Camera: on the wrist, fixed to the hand. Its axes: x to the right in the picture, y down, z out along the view.
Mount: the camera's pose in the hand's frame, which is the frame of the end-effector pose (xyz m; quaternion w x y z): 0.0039 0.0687 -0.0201 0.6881 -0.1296 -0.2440 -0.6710
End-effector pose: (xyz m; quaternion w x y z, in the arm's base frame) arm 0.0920 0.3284 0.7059 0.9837 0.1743 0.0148 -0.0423
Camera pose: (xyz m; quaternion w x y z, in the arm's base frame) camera 0.1017 0.3993 0.7103 0.6747 -0.0278 -0.1074 -0.7297
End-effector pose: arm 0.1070 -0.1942 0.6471 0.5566 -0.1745 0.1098 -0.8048
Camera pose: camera 0.1566 -0.2227 0.6038 0.1528 0.4622 0.0730 0.8704
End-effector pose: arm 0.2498 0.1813 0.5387 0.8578 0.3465 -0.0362 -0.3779
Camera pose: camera 0.3019 0.2227 0.5654 0.3727 0.0593 0.0473 -0.9248
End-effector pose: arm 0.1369 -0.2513 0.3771 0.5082 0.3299 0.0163 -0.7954
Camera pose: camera 0.2024 -0.2803 0.3805 0.1373 0.0439 -0.2117 0.9667
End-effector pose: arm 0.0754 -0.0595 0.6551 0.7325 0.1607 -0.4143 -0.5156
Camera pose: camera 0.1342 -0.0382 0.6902 0.0778 0.1678 -0.2892 -0.9392
